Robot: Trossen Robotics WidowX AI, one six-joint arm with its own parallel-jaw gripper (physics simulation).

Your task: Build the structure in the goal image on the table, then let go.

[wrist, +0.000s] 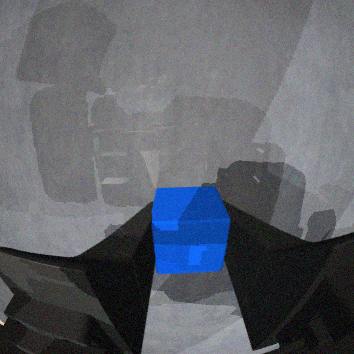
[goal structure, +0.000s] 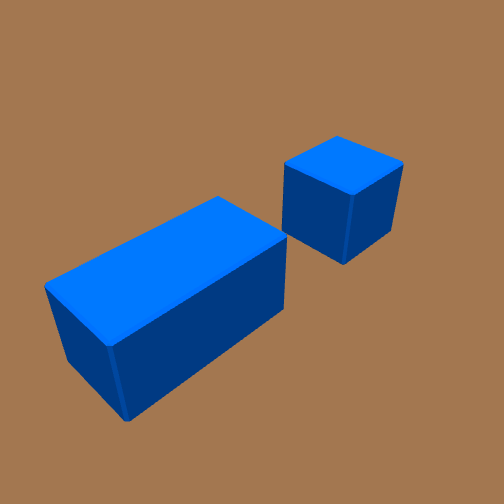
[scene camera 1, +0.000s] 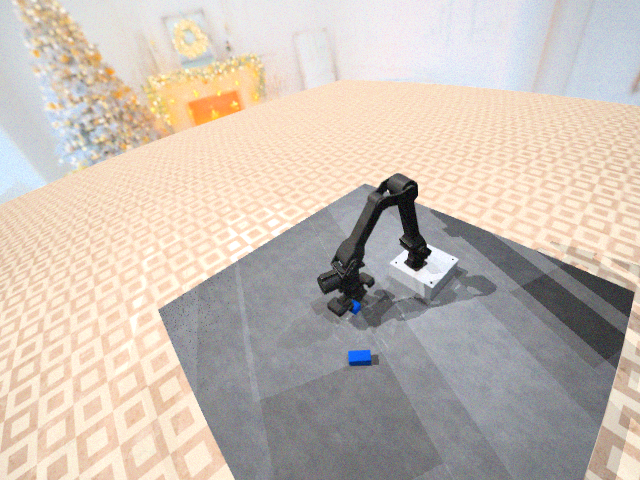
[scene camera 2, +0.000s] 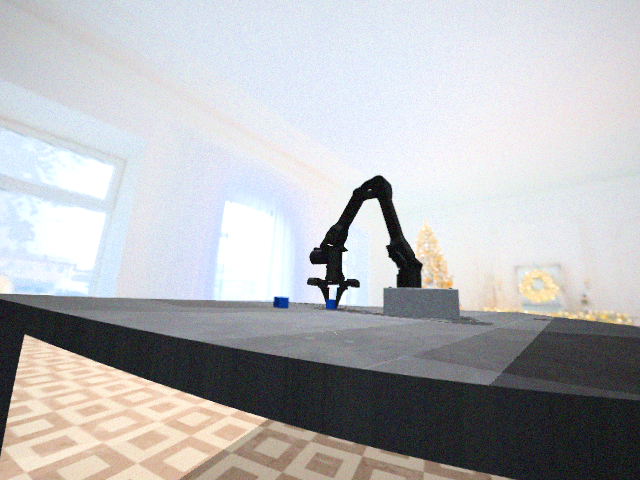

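Pixels of known places: gripper, between the fingertips: [wrist: 185, 208] [scene camera 1: 353, 308] [scene camera 2: 332, 306]; arm's base, origin of its link: [scene camera 1: 415, 263] [scene camera 2: 410, 289].
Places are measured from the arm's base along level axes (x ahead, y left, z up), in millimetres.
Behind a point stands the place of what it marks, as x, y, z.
A small blue cube [scene camera 1: 355, 306] @(280, -16, -39) [scene camera 2: 330, 304] @(274, -10, -56) [wrist: 191, 232] @(280, -36, -38) is between the fingers of my gripper [scene camera 2: 332, 303] @(279, -32, -65) [wrist: 185, 208] @(279, -32, -65), which is shut on it, one finger against each side. The cube is at or very near the table top; the views do not show clearly whether it touches. In scene camera 1 the fingers partly hide it. A blue rectangular block [scene camera 1: 359, 357] @(386, 135, -38) [scene camera 2: 280, 302] @(361, 158, -55) lies flat on the table, apart from the gripper, nearer to scene camera 1. This block does not show in the wrist view.
The arm's pale box-shaped base [scene camera 1: 425, 289] @(50, 94, -28) [scene camera 2: 421, 303] @(-48, 105, -38) stands on the dark grey table [scene camera 1: 330, 423] @(558, 221, -72) [scene camera 2: 289, 335] @(2, 575, -71), close to the gripper. Shadows of the arm fall on the table around the cube. The table's edges show in both scene views.
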